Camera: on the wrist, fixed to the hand. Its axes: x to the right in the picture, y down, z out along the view.
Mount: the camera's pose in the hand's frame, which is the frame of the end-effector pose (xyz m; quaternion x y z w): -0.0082 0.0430 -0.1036 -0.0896 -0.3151 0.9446 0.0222
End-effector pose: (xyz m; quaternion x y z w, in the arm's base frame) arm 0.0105 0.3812 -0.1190 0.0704 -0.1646 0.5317 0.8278
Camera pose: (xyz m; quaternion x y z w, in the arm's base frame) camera -0.0110 0.4226 -0.2213 0.0605 0.3786 -0.7568 0.5294
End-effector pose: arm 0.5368 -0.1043 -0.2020 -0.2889 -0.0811 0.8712 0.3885
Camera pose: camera 0.5727 -0.1483 -0.2991 -0.1567 -0.0706 -0.4701 0.8657
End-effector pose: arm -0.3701 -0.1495 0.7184 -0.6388 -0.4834 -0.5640 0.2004
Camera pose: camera -0.3876 -0.2552 0.7527 -0.6664 0.5800 0.3347 0.3276
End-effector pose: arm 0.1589 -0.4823 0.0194 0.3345 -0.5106 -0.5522 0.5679
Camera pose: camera 0.2706 -0.4863 0.0319 -0.6997 -0.4567 0.3730 0.4033
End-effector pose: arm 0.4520 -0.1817 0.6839 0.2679 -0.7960 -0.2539 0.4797
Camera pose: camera 0.5406 -0.1602 0.7497 -0.8689 -0.3991 0.2917 0.0237
